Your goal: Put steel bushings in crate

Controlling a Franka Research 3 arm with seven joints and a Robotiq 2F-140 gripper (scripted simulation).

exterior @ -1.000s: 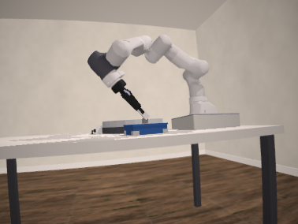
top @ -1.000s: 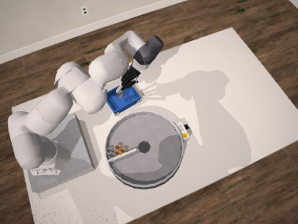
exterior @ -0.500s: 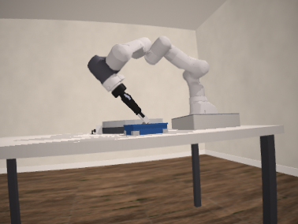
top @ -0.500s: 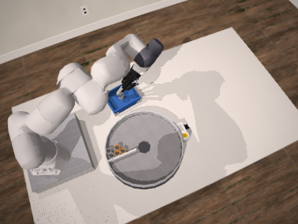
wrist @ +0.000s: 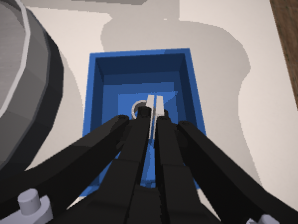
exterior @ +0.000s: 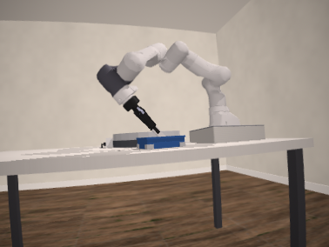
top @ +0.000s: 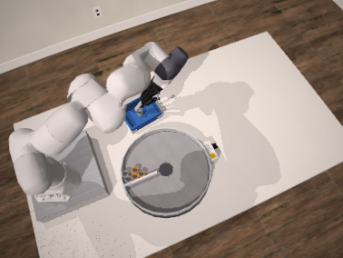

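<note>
Right now my hand is 10 mm past the crate, 20 mm to the left of it and 40 mm above it. The rest, counted from my hand: round grey turning table (50 mm ahead, 360 mm to the right, 10 mm below).
</note>
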